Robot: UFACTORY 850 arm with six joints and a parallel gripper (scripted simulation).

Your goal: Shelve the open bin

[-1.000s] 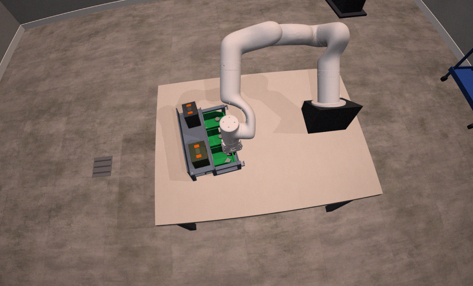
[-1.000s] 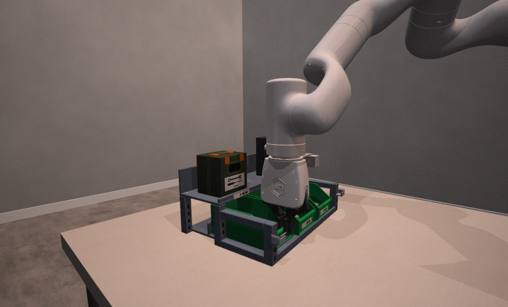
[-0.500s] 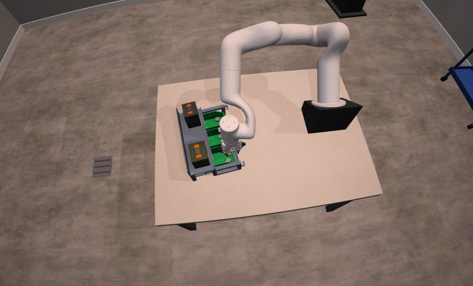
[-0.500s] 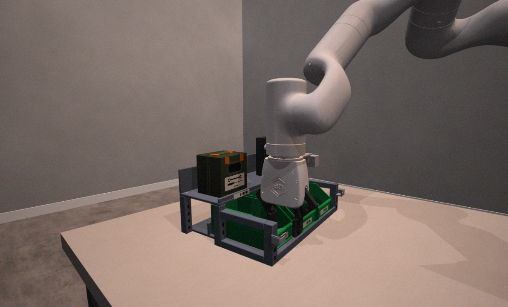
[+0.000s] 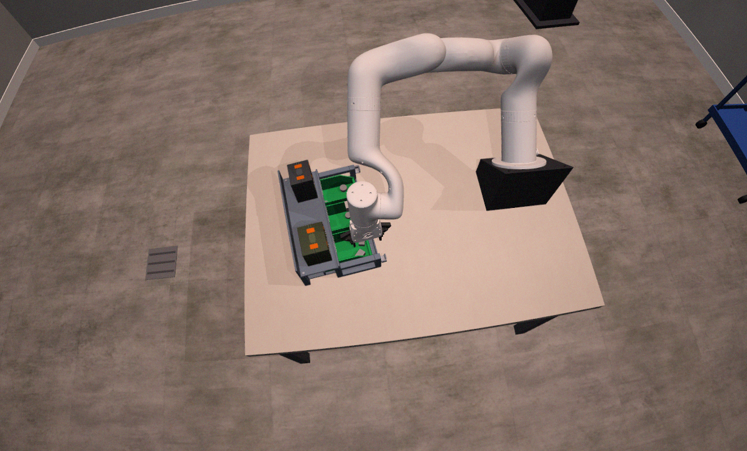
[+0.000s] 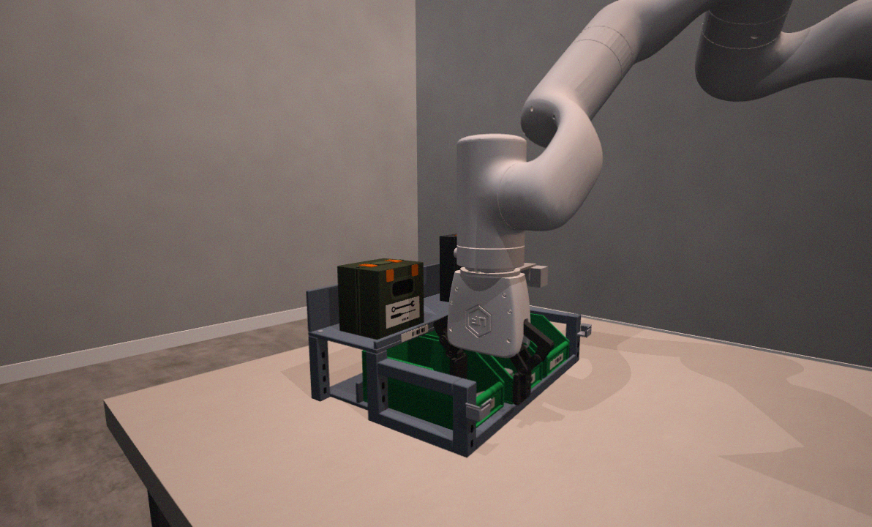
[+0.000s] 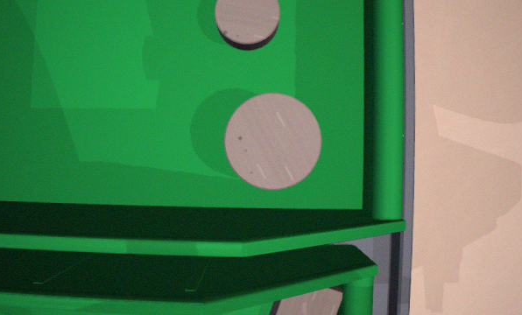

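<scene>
The grey shelf lies 10 cm ahead of my hand, 9 cm to the right of it and 2 cm above it. Also, from my hand: black box: 17 cm ahead, 21 cm to the right, 11 cm above.
</scene>
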